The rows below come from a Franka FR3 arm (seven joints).
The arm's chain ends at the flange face. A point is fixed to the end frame.
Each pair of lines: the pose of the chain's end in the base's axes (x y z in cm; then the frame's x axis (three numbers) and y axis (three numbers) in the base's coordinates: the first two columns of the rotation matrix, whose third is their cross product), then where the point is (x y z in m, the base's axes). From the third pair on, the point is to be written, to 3 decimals.
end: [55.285 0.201 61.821 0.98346 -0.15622 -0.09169 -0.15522 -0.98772 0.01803]
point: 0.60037 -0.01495 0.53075
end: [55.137 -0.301 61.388 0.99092 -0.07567 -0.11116 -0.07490 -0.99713 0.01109]
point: 0.59843 -0.01535 0.52540
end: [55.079 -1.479 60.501 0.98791 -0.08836 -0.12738 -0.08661 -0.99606 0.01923]
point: 0.596 -0.028 0.516
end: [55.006 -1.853 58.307 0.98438 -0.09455 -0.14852 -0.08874 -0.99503 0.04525]
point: 0.593 -0.034 0.493
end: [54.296 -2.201 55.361 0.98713 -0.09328 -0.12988 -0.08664 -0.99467 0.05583]
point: 0.588 -0.039 0.465
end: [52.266 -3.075 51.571 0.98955 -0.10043 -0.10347 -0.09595 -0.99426 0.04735]
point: 0.570 -0.047 0.428
